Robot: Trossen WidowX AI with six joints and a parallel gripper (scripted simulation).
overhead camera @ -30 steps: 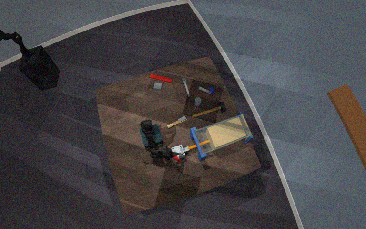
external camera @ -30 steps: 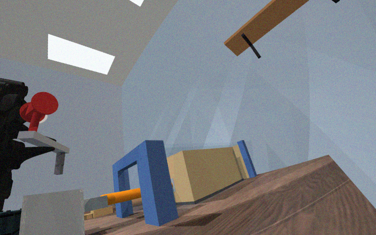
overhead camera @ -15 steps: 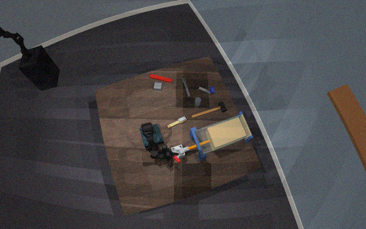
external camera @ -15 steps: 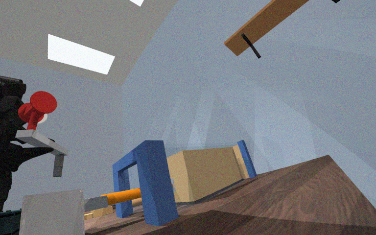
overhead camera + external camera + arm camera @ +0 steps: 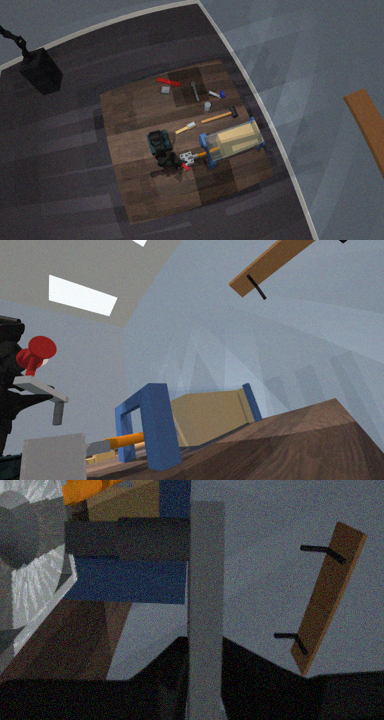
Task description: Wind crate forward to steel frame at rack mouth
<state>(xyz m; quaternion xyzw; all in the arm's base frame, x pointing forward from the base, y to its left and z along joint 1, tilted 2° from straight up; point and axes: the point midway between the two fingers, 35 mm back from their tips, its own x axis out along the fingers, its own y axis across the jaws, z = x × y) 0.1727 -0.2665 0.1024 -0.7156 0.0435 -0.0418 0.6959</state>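
Now: the red knob 2 cm behind my gripper tip, 5 cm to the right of it and 4 cm above it. The rest, counted from my gripper tip: red-knobbed winch handle 1 cm behind, 1 cm to the right, 1 cm above; blue steel frame 16 cm ahead, 7 cm to the left, 6 cm below; grey winch 1 cm behind, 4 cm to the left, 14 cm below.
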